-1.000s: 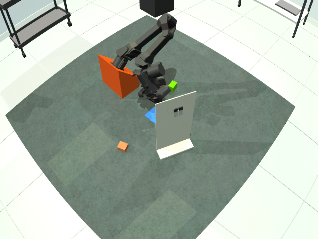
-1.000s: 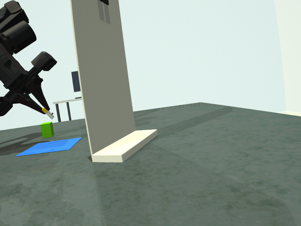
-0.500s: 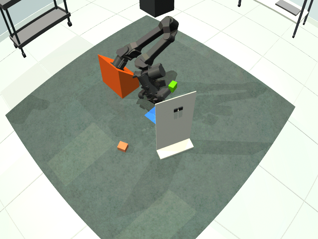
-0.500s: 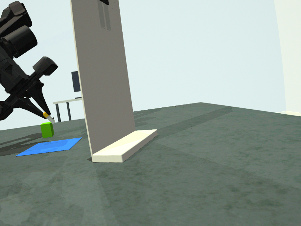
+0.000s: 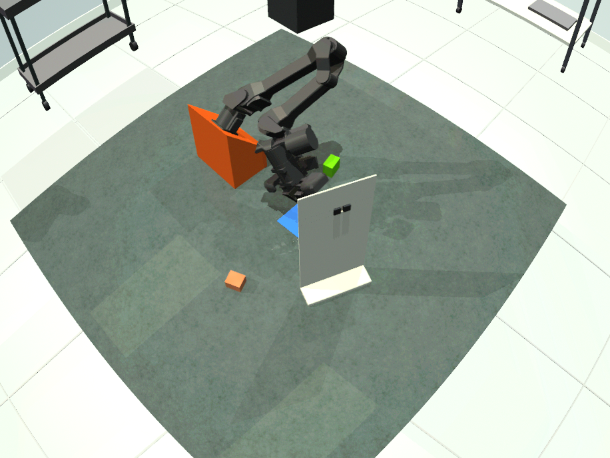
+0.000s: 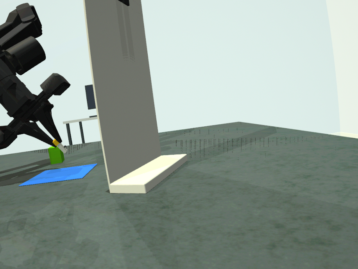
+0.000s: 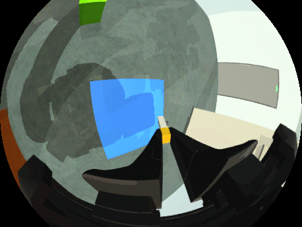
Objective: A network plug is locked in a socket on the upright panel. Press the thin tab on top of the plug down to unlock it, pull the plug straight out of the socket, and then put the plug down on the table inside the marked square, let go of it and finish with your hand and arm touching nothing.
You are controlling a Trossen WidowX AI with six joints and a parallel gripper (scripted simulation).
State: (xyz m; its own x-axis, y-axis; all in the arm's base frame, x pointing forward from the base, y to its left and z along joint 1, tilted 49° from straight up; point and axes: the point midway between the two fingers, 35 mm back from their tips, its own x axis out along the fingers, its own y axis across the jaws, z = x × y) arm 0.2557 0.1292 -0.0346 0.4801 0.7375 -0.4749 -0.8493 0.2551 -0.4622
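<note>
The blue marked square is 10 mm behind my gripper tip and 60 mm below it. Round my gripper tip: upright panel 180 mm ahead, 70 mm to the right, 110 mm above; network plug right at my gripper tip.
</note>
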